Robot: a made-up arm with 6 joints. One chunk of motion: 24 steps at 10 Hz.
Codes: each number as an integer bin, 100 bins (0 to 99) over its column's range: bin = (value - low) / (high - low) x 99, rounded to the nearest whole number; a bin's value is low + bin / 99 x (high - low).
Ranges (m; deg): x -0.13..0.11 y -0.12..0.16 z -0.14..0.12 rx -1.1..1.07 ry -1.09..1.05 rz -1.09..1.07
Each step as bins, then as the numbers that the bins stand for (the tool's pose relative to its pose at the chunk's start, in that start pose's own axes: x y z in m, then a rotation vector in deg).
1 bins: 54 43 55 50 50 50
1 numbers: 0.0009 0.0016 0.0044 0.00 -0.01 0.00
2 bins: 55 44 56 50 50 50
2 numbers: 0.0033 0.0044 0.0071 0.00 -0.01 0.00
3 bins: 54 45 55 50 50 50
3 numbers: 0.0009 0.0073 0.0044 0.00 -0.01 0.00
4 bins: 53 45 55 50 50 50
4 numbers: -0.0015 0.0073 0.0044 0.00 -0.01 0.00
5 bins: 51 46 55 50 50 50
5 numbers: -0.0064 0.0101 0.0044 0.00 -0.01 0.00
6 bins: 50 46 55 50 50 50
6 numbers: -0.0088 0.0101 0.0044 0.00 -0.01 0.00
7 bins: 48 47 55 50 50 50
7 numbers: -0.0136 0.0129 0.0044 0.00 -0.01 0.00
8 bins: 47 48 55 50 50 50
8 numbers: -0.0161 0.0158 0.0044 0.00 -0.01 0.00
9 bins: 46 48 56 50 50 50
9 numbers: -0.0185 0.0158 0.0071 0.00 -0.01 0.00
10 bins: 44 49 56 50 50 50
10 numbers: -0.0233 0.0186 0.0071 0.00 -0.01 0.00
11 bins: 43 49 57 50 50 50
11 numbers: -0.0258 0.0186 0.0097 0.00 -0.01 0.00
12 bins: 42 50 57 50 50 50
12 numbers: -0.0282 0.0214 0.0097 0.00 -0.01 0.00
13 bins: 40 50 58 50 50 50
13 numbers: -0.0330 0.0214 0.0123 0.00 -0.01 0.00
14 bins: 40 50 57 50 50 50
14 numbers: -0.0330 0.0214 0.0097 0.00 -0.01 0.00
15 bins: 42 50 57 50 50 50
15 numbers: -0.0282 0.0214 0.0097 0.00 -0.01 0.00
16 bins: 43 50 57 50 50 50
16 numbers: -0.0258 0.0214 0.0097 0.00 -0.01 0.00
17 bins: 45 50 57 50 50 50
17 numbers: -0.0209 0.0214 0.0097 0.00 -0.01 0.00
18 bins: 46 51 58 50 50 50
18 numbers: -0.0185 0.0242 0.0123 0.00 -0.01 0.00
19 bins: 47 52 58 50 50 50
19 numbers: -0.0161 0.0271 0.0123 0.00 -0.01 0.00
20 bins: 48 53 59 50 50 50
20 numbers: -0.0136 0.0299 0.0149 0.00 -0.01 0.00
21 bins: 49 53 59 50 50 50
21 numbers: -0.0112 0.0299 0.0149 0.00 -0.01 0.00
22 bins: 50 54 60 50 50 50
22 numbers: -0.0088 0.0327 0.0176 0.00 -0.01 0.00
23 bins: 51 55 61 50 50 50
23 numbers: -0.0064 0.0356 0.0202 0.00 -0.01 0.00
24 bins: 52 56 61 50 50 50
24 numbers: -0.0039 0.0384 0.0202 0.00 -0.01 0.00
